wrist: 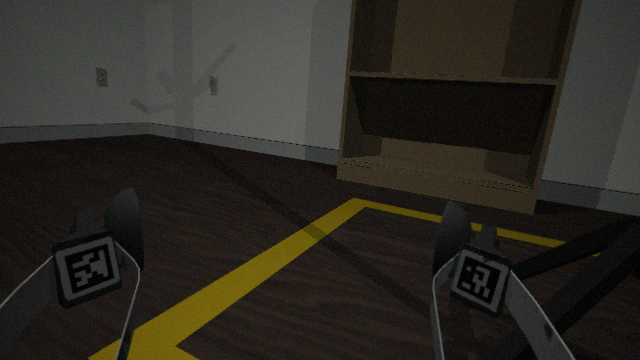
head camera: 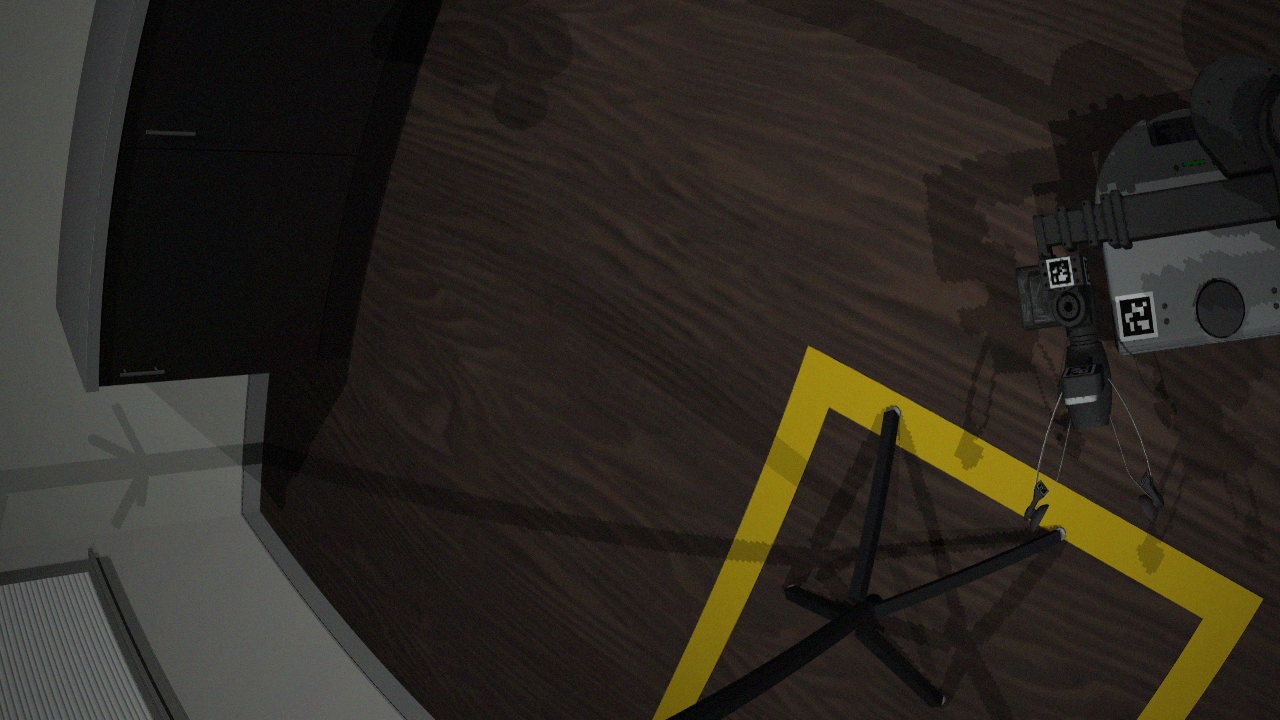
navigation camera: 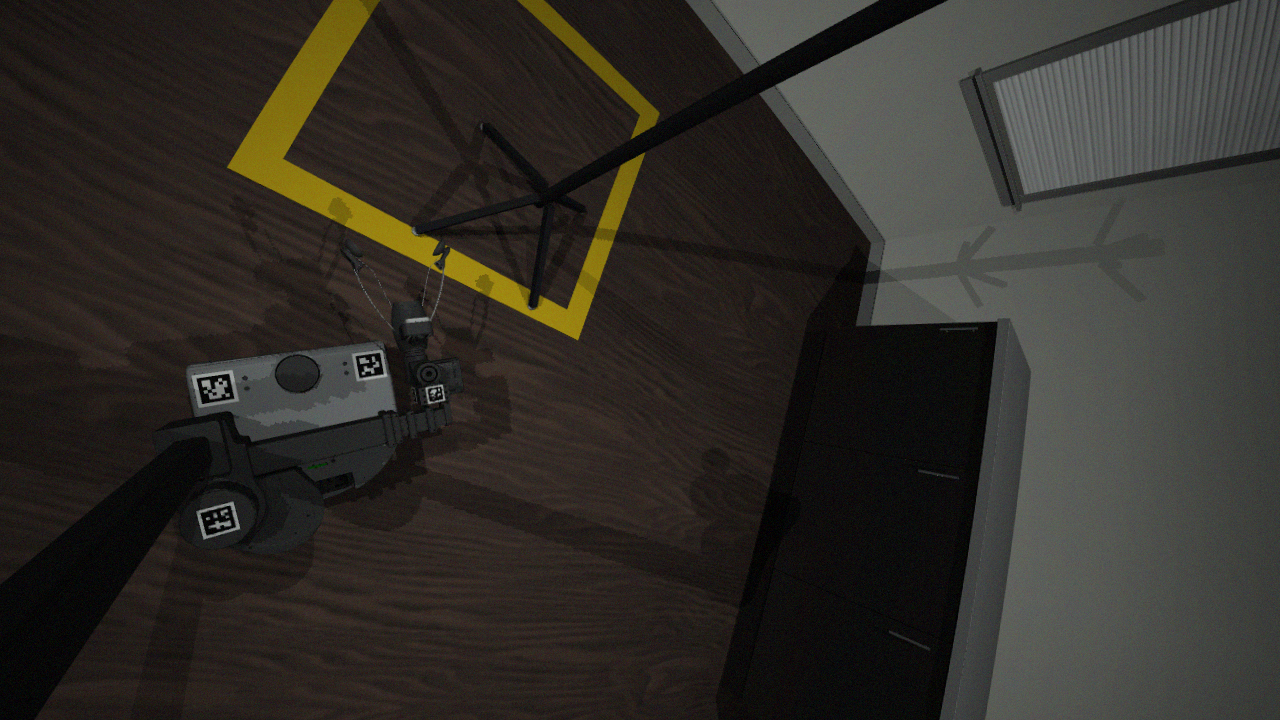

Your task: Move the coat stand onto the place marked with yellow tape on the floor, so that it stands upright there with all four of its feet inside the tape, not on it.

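Pixels of known places: gripper, between the fingertips: [head camera: 1093,527] [navigation camera: 396,238]; robot's base, origin of its link: [head camera: 1216,306] [navigation camera: 297,371].
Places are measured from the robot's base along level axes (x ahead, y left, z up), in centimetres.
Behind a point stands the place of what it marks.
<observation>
The black coat stand [head camera: 859,616] {y -55.3, x 35.2, z 27.8 cm} [navigation camera: 716,105] {y -55.6, x 34.7, z 81.0 cm} [wrist: 595,278] stands on the floor with its pole rising out of both the head and navigation views. Two feet are well inside the yellow tape [head camera: 993,474] {y -42.8, x 21.2, z 0.1 cm} [navigation camera: 307,80] {y -11.0, x 66.9, z 0.1 cm} [wrist: 240,280]. One foot near the corner towards the dark cabinet rests on the tape. The foot nearest my gripper is at the tape's inner edge, apparently touching it. My gripper [head camera: 1093,503] {y -19.9, x 24.4, z 28.7 cm} [navigation camera: 397,257] {y -19.9, x 24.4, z 28.7 cm} [wrist: 294,222] {y -19.9, x 24.4, z 28.7 cm} is open and empty over the robot-side strip, with one finger close beside that foot. The stand's top is out of view.
A dark cabinet [head camera: 232,250] {y -196.2, x -43.9, z 48.9 cm} [navigation camera: 877,528] {y -168.6, x -91.5, z 55.4 cm} stands against the wall. A wooden bookshelf [wrist: 430,189] stands against a wall beyond the tape. A window blind [head camera: 71,644] {y -265.2, x 60.2, z 101.3 cm} [navigation camera: 1136,107] {y -259.3, x 63.7, z 127.0 cm} is on the wall. My base [head camera: 1190,259] {y -3.5, x -6.5, z 16.0 cm} [navigation camera: 290,402] {y 2.2, x -5.1, z 16.0 cm} is outside the tape.
</observation>
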